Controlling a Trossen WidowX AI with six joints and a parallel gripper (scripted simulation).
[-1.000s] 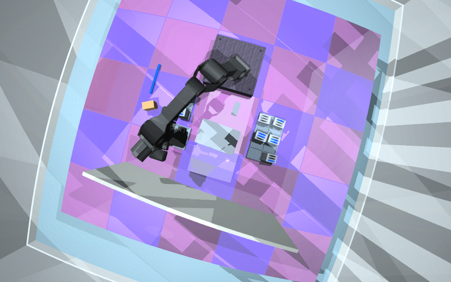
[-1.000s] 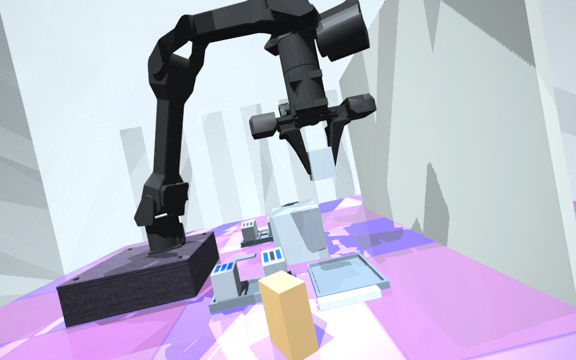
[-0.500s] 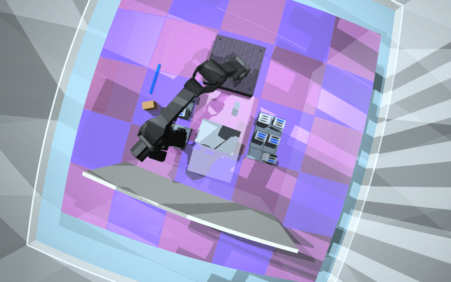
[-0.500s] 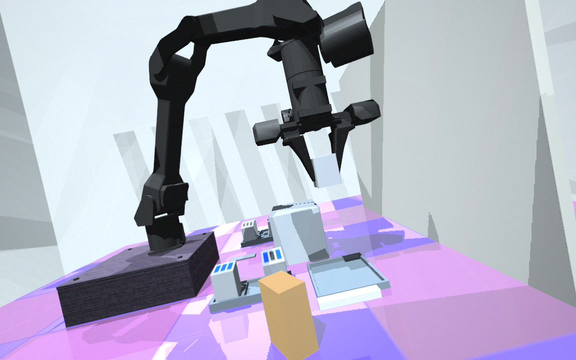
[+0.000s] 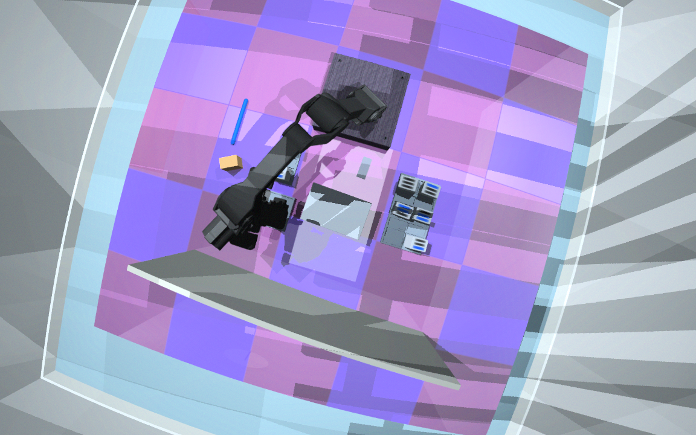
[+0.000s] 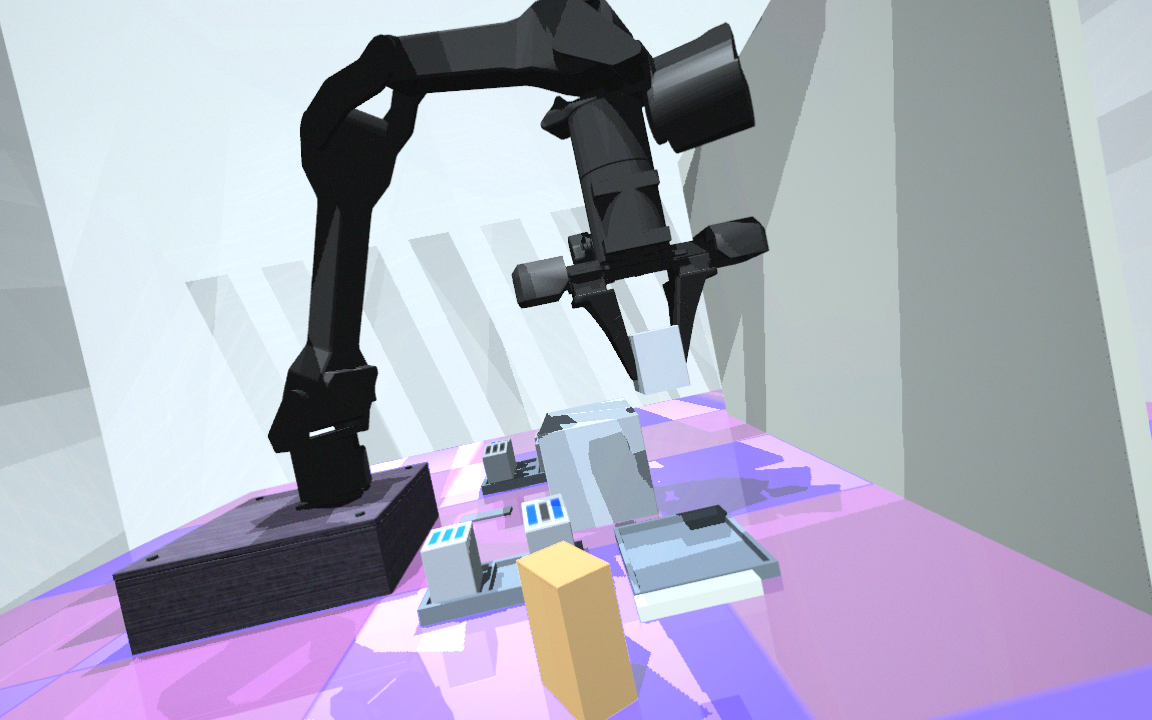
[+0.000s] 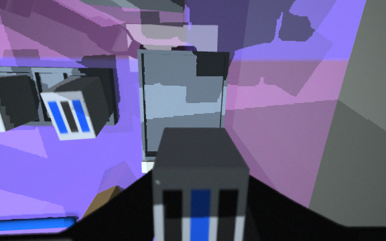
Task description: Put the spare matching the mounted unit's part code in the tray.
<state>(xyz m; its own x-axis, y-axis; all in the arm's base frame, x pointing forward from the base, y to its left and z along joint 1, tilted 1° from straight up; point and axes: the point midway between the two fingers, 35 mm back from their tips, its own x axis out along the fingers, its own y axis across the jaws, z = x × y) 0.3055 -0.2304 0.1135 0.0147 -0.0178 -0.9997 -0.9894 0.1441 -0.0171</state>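
Right now my gripper tip is 14 cm above the tray and 1 cm past it. Also, from my gripper tip: blue rod 24 cm behind, 14 cm below, 12 cm to the right; wall panel 22 cm ahead, 14 cm to the left, 8 cm above; rack 40 cm to the left, 13 cm below, 5 cm behind.
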